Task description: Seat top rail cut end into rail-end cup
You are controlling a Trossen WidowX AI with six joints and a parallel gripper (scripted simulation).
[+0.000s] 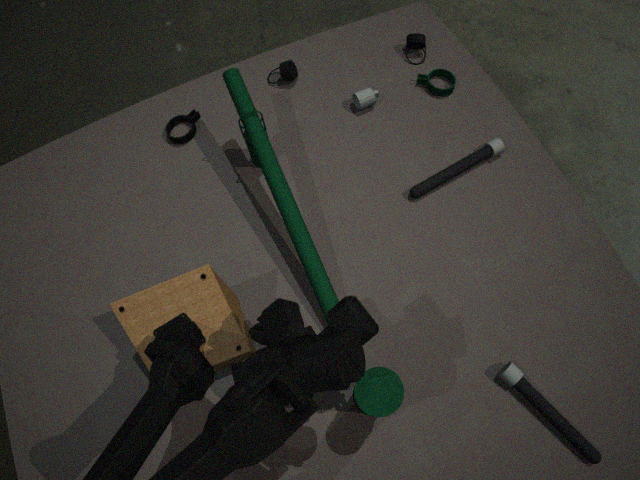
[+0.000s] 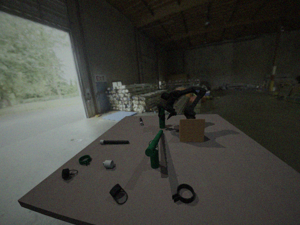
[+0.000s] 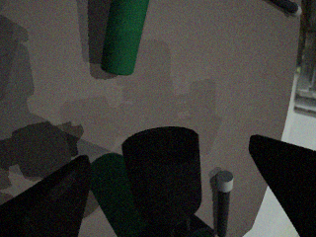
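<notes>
My gripper tip is now 30 mm to the left of the dark rail-end cup. Also, from my gripper tip: white fitting (350 mm ahead, 460 mm to the left, 120 mm below); then green line post (70 mm ahead, 450 mm to the left, 30 mm below).
</notes>
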